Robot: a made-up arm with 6 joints.
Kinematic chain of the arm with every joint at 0, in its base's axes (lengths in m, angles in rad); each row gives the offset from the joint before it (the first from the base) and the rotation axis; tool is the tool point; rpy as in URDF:
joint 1: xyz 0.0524 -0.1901 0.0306 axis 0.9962 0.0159 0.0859
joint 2: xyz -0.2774 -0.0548 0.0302 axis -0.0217 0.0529 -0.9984
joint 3: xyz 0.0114 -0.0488 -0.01 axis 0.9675 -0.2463 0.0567
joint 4: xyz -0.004 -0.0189 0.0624 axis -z
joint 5: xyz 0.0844 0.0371 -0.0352 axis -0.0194 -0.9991 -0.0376
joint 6: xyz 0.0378 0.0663 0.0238 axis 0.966 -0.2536 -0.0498
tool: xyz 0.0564 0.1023 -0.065 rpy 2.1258 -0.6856 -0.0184
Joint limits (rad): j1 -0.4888..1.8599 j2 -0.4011..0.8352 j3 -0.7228..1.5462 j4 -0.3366..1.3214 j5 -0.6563..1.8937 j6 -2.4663..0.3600
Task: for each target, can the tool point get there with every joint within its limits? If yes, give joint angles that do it. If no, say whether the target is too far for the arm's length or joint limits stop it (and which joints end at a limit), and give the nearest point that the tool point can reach.
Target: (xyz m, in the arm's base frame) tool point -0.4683 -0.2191 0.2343
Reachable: no: joint limits stop it (at a limit: joint 2, joint 3, joint 4, joint 5, joint 6) | nearest point -0.3920 -0.2200 0.2667 | short by 0.083 m
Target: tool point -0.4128 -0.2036 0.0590
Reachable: no: joint limits stop it (at a limit: joint 1, joint 2, joint 4, joint 5, joint 6) | nearest point -0.3511 -0.3038 0.1169 | short by 0.131 m
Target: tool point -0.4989 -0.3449 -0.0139
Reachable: no: joint limits stop it (at a limit: joint 2, joint 4, joint 6) | nearest point -0.3570 -0.3826 -0.0008 | short by 0.147 m
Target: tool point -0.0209 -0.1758 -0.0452
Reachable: yes | joints 0.9493 -0.1944 1.0447 1.1900 -0.2249 -0.8246
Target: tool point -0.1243 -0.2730 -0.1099
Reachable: yes | joints 0.7530 0.0861 0.3094 0.6410 -0.3950 -1.7004
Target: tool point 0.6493 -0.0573 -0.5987
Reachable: no: too far | nearest point 0.0610 -0.1647 -0.2270 | short by 0.704 m
